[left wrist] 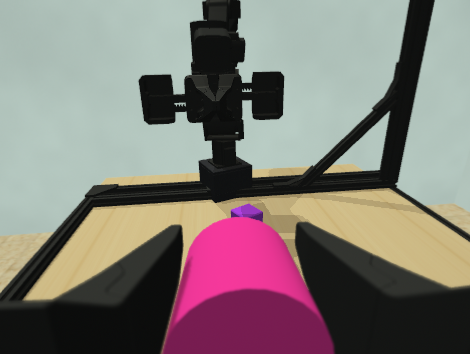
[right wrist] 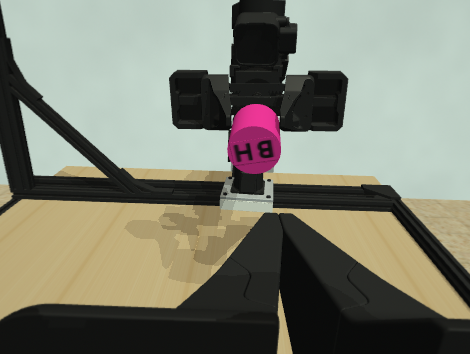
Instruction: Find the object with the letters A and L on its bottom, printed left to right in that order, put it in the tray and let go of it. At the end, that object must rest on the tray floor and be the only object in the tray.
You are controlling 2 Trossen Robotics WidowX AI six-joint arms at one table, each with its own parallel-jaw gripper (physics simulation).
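Places are measured from the left arm's base along level axes (x up, y right, z ahead), in centimetres.
Pixels of known places: left gripper, between the fingertips: [left wrist: 239, 234] [right wrist: 255, 122]; right gripper, between the fingertips: [left wrist: 216, 105] [right wrist: 276, 227]; left arm's base, origin of its link: [right wrist: 248, 187]; right arm's base, origin of its link: [left wrist: 224, 162].
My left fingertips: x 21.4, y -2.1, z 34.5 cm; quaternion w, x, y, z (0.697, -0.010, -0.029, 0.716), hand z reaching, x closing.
For each thing: its middle in the pictures, then the offset to it from my left fingertips. Level surfaces: height alone.
- pink cylinder, middle of its body: [left wrist: 242, 303] [right wrist: 255, 138] dy +0.0, dx -1.9, dz -1.6 cm
- purple object, middle of its body: [left wrist: 246, 220] dy +2.5, dx -21.9, dz +38.2 cm
- wooden table, height of its surface: dx -24.1 cm
A pink cylinder [left wrist: 245, 260] [right wrist: 255, 117] is held up above the table, its end face turned towards the right wrist camera. That face shows the black letters B and H upside down in the right wrist view; turned upright they read B, then H. My left gripper [left wrist: 239, 234] is shut on the pink cylinder. My right gripper [right wrist: 276, 227] [left wrist: 216, 105] is shut and empty, facing the cylinder from across the table. A purple object [left wrist: 247, 211] stands on the table beyond the cylinder in the left wrist view, partly hidden by it. The tray does not show in either view.
The wooden table [left wrist: 130, 240] [right wrist: 90, 250] is bordered by a black frame [left wrist: 150, 194] [right wrist: 330, 198]. An upright post with a diagonal brace stands at the right in the left wrist view and at the left in the right wrist view. Arm shadows lie on the table.
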